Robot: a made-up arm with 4 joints.
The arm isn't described. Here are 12 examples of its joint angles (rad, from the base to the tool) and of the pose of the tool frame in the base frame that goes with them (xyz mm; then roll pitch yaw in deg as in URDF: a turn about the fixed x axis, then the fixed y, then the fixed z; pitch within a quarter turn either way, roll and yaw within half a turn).
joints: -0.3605 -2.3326 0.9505 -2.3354
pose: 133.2 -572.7 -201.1 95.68 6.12 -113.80
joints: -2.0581 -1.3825 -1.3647 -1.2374
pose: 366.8 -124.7 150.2 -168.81 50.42 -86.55
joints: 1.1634 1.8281 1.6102 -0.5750
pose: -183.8 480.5 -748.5 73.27 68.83 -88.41
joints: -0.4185 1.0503 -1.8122 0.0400
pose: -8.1 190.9 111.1 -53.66 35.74 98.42
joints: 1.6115 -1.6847 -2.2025 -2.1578
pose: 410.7 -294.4 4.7 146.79 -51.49 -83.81
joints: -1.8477 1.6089 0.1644 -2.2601
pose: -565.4 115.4 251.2 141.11 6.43 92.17
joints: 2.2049 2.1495 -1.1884 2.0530
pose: 194.2 52.5 219.0 -175.44 -34.22 -104.29
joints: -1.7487 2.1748 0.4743 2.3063
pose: -105.4 215.4 228.8 48.23 -18.66 122.23
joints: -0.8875 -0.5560 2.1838 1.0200
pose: -719.2 -258.9 358.5 76.38 -55.69 -150.11
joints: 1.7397 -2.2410 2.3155 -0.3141
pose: 477.9 -391.8 -165.4 -97.64 54.50 -43.54
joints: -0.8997 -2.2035 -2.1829 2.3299
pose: 113.9 271.5 469.0 -113.37 20.66 68.71
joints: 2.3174 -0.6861 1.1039 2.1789
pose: -111.7 529.7 -58.3 -108.83 27.50 66.88
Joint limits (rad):
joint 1: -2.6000..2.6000
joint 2: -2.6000..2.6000
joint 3: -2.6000..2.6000
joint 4: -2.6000..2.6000
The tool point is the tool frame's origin. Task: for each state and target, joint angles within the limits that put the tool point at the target. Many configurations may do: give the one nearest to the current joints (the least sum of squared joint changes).
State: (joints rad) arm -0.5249 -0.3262 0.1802 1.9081
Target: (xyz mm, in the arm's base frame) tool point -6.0 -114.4 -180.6
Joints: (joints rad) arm -0.2319 -0.1896 0.0048 2.2052
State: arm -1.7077 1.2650 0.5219 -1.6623
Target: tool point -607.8 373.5 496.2
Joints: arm -2.3091 1.3656 0.8200 -1.7002
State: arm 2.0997 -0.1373 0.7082 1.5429
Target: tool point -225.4 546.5 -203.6
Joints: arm 2.0743 -0.4951 0.7730 1.5303
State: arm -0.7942 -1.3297 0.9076 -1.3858
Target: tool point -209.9 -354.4 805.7
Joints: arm -0.4706 -0.4973 1.2656 -1.2308
